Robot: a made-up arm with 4 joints. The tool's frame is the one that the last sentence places. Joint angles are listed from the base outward.
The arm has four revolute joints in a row. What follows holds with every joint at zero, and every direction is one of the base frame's. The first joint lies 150 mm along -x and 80 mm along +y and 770 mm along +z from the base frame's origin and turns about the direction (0.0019, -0.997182, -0.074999), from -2.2 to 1.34 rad. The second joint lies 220 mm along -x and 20 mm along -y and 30 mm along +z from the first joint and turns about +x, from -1.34 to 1.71 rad. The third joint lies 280 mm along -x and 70 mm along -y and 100 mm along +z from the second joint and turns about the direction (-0.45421, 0.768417, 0.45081), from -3.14 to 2.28 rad. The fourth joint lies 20 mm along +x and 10 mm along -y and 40 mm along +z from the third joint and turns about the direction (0.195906, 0.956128, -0.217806), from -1.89 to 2.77 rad. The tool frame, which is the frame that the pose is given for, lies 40 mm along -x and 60 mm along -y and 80 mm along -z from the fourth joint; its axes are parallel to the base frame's.
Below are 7 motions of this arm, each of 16 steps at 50 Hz.
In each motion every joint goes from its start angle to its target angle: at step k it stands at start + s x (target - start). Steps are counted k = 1, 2, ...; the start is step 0. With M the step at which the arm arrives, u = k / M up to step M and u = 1 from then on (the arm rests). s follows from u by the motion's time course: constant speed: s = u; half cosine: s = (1 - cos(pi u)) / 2; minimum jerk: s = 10 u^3 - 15 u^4 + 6 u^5.
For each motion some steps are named. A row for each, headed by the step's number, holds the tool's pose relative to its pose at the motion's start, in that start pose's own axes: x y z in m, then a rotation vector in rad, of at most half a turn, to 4 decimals.
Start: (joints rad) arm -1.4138 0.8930 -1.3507 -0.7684
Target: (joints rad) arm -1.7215 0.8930 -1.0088 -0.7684
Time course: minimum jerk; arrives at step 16
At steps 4, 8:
4: 0.0036 0.0139 0.0045 -0.0257 0.0290 0.0348
8: 0.0162 0.0687 0.0174 -0.1256 0.1469 0.1608

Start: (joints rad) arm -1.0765 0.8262 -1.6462 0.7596
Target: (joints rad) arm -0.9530 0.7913 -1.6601 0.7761
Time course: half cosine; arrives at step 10
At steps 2, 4, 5, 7, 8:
2: 0.0013 -0.0055 0.0016 0.0058 0.0047 0.0104
4: 0.0048 -0.0199 0.0057 0.0209 0.0170 0.0377
5: 0.0072 -0.0288 0.0081 0.0303 0.0245 0.0546
7: 0.0120 -0.0457 0.0123 0.0482 0.0386 0.0868
8: 0.0140 -0.0521 0.0138 0.0549 0.0439 0.0989

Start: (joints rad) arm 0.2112 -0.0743 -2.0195 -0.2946
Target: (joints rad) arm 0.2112 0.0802 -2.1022 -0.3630
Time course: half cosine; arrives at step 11
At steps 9, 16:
9: 0.0022 -0.0177 -0.0015 -0.0606 -0.1222 -0.1586
16: 0.0023 -0.0193 -0.0015 -0.0667 -0.1328 -0.1720

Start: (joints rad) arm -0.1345 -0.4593 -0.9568 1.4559
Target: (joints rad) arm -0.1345 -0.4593 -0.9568 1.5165
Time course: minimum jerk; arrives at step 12
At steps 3, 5, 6, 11, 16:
3: -0.0006 0.0002 0.0002 0.0012 0.0060 -0.0014
5: -0.0019 0.0005 0.0006 0.0041 0.0201 -0.0046
6: -0.0027 0.0007 0.0008 0.0059 0.0290 -0.0066
11: -0.0053 0.0015 0.0018 0.0118 0.0576 -0.0131
16: -0.0054 0.0015 0.0018 0.0119 0.0579 -0.0132

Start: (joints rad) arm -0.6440 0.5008 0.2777 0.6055
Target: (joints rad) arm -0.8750 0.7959 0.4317 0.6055
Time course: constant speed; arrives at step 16
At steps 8, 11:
8: -0.0214 0.0064 0.0398 0.0800 0.1632 0.0760
11: -0.0281 0.0092 0.0544 0.1120 0.2214 0.1050

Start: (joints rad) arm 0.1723 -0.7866 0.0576 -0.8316
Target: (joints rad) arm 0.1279 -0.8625 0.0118 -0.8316
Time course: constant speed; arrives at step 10
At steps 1, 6, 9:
1: 0.0019 -0.0017 0.0011 -0.0032 -0.0002 0.0047
6: 0.0116 -0.0098 0.0067 -0.0189 -0.0018 0.0286
9: 0.0176 -0.0145 0.0099 -0.0280 -0.0032 0.0433

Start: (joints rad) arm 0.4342 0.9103 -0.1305 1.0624
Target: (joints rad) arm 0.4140 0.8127 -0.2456 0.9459
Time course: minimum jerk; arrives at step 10
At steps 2, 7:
2: 0.0000 0.0011 -0.0005 0.0006 -0.0120 -0.0011
7: 0.0009 0.0164 -0.0062 0.0032 -0.1736 -0.0165

